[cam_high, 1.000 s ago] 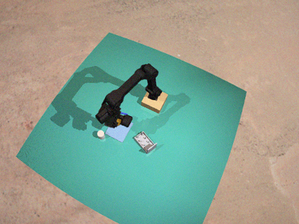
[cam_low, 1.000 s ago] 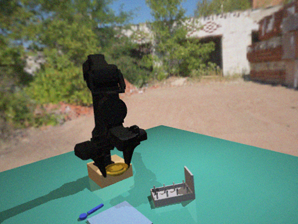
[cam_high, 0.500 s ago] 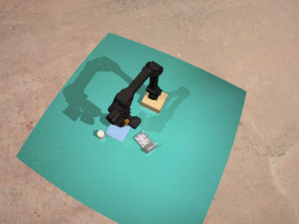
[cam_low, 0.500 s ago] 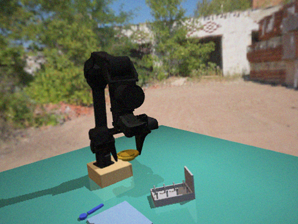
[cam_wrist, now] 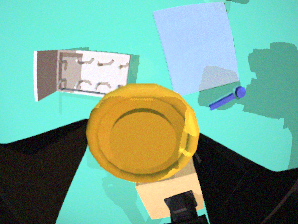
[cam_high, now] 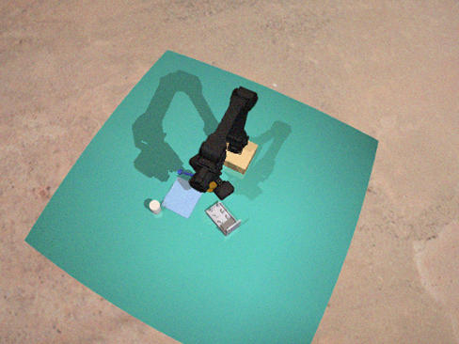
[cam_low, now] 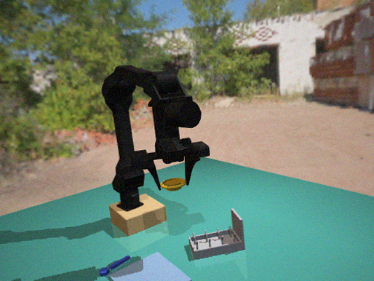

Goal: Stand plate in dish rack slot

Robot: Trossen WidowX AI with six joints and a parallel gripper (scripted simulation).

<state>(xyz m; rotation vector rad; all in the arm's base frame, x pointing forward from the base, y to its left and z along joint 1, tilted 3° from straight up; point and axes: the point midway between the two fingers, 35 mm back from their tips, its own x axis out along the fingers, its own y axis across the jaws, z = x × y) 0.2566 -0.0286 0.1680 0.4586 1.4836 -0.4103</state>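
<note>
Right now the grey dish rack is 50 mm ahead of my gripper tip, 70 mm to the left of it and 150 mm below it. From my gripper tip the other things lie so: cup 110 mm ahead, 200 mm to the right, 150 mm below; blue spoon 90 mm behind, 150 mm to the right, 170 mm below; yellow plate 10 mm above.
</note>
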